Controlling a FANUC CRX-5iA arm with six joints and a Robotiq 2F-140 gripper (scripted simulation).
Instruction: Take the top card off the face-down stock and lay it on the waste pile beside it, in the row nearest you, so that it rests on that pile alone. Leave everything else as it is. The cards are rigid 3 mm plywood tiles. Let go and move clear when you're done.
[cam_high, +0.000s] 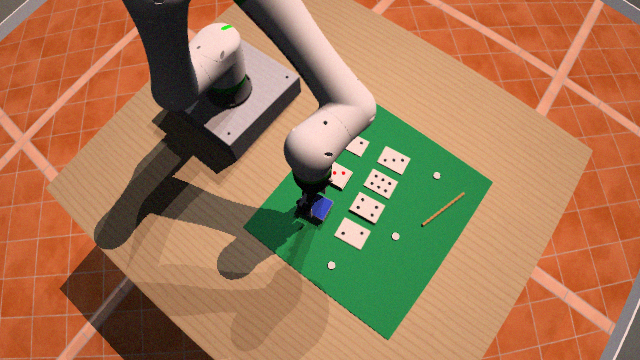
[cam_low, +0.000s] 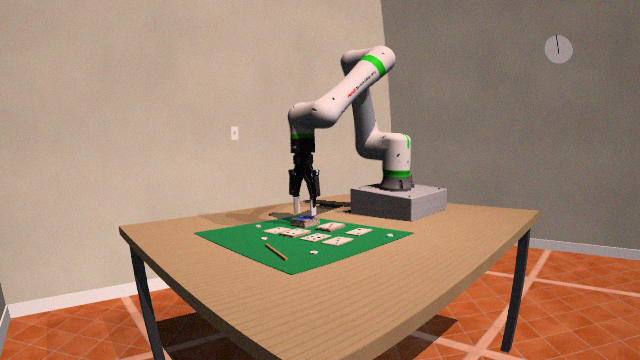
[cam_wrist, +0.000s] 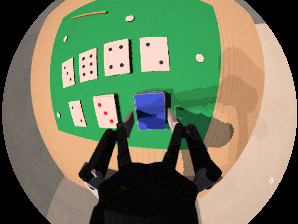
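The card is 4 cm below my hand. Round my hand: wooden stick 36 cm ahead, 18 cm to the left, 7 cm below; green mat 15 cm ahead, 9 cm to the left, 8 cm below.
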